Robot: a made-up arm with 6 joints. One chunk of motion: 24 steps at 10 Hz.
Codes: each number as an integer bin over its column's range. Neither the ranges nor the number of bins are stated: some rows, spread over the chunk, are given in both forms.
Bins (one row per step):
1: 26 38 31 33 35 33
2: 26 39 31 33 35 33
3: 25 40 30 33 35 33
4: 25 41 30 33 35 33
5: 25 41 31 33 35 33
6: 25 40 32 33 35 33
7: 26 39 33 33 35 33
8: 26 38 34 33 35 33
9: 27 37 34 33 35 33
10: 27 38 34 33 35 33
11: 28 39 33 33 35 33
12: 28 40 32 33 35 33
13: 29 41 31 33 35 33
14: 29 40 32 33 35 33
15: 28 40 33 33 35 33
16: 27 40 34 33 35 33
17: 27 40 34 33 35 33
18: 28 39 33 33 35 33
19: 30 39 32 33 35 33
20: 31 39 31 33 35 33
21: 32 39 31 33 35 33
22: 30 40 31 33 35 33
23: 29 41 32 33 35 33
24: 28 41 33 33 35 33
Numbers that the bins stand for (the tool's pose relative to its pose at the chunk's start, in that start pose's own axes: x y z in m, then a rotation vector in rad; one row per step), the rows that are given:
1: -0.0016 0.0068 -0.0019 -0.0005 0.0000 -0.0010
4: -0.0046 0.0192 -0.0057 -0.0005 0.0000 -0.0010
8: -0.0016 0.0068 0.0095 -0.0005 0.0000 -0.0010
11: 0.0044 0.0110 0.0057 -0.0005 0.0000 -0.0010
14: 0.0075 0.0151 0.0019 -0.0005 0.0000 -0.0010
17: 0.0014 0.0151 0.0095 -0.0005 0.0000 -0.0010
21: 0.0165 0.0110 -0.0019 -0.0005 0.0000 -0.0010
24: 0.0044 0.0192 0.0057 -0.0005 0.0000 -0.0010
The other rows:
2: -0.0016 0.0110 -0.0019 -0.0005 0.0000 -0.0010
3: -0.0046 0.0151 -0.0057 -0.0005 0.0000 -0.0010
5: -0.0046 0.0192 -0.0019 -0.0005 0.0000 -0.0010
6: -0.0046 0.0151 0.0019 -0.0005 0.0000 -0.0010
7: -0.0016 0.0110 0.0057 -0.0005 0.0000 -0.0010
9: 0.0014 0.0027 0.0095 -0.0005 0.0000 -0.0010
10: 0.0014 0.0068 0.0095 -0.0005 0.0000 -0.0010
12: 0.0044 0.0151 0.0019 -0.0005 0.0000 -0.0010
13: 0.0075 0.0192 -0.0019 -0.0005 0.0000 -0.0010
15: 0.0044 0.0151 0.0057 -0.0005 0.0000 -0.0010
16: 0.0014 0.0151 0.0095 -0.0005 0.0000 -0.0010
18: 0.0044 0.0110 0.0057 -0.0005 0.0000 -0.0010
19: 0.0105 0.0110 0.0019 -0.0005 0.0000 -0.0010
20: 0.0135 0.0110 -0.0019 -0.0005 0.0000 -0.0010
22: 0.0105 0.0151 -0.0019 -0.0005 0.0000 -0.0010
23: 0.0075 0.0192 0.0019 -0.0005 0.0000 -0.0010

